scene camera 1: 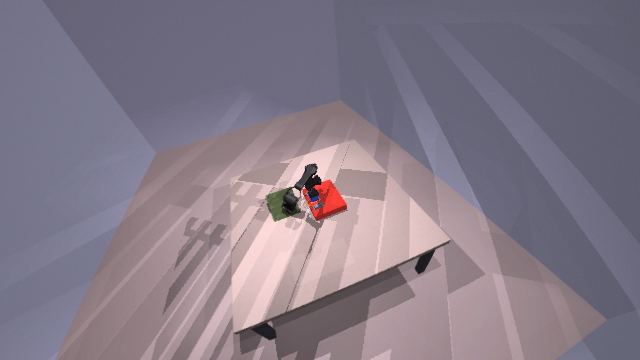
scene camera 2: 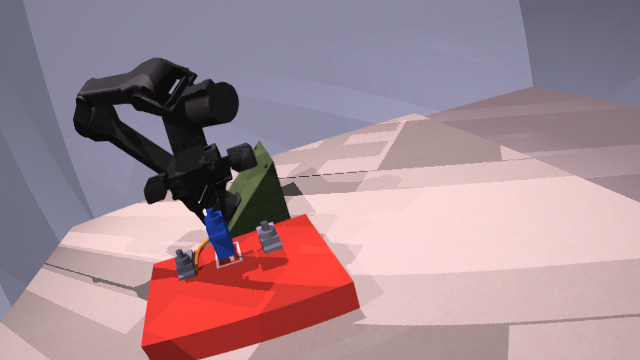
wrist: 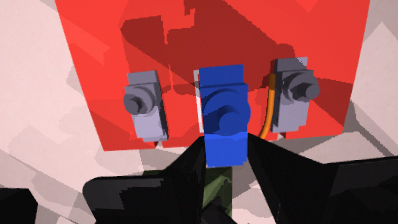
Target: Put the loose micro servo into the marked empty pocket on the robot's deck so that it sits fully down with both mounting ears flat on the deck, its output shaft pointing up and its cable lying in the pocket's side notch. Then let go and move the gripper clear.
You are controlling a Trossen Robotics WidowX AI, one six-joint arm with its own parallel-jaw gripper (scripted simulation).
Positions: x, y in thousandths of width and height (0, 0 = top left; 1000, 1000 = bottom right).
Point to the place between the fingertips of my gripper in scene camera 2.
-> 337, 615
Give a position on a blue micro servo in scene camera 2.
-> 343, 657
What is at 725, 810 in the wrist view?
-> My gripper.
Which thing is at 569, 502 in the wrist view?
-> A blue micro servo.
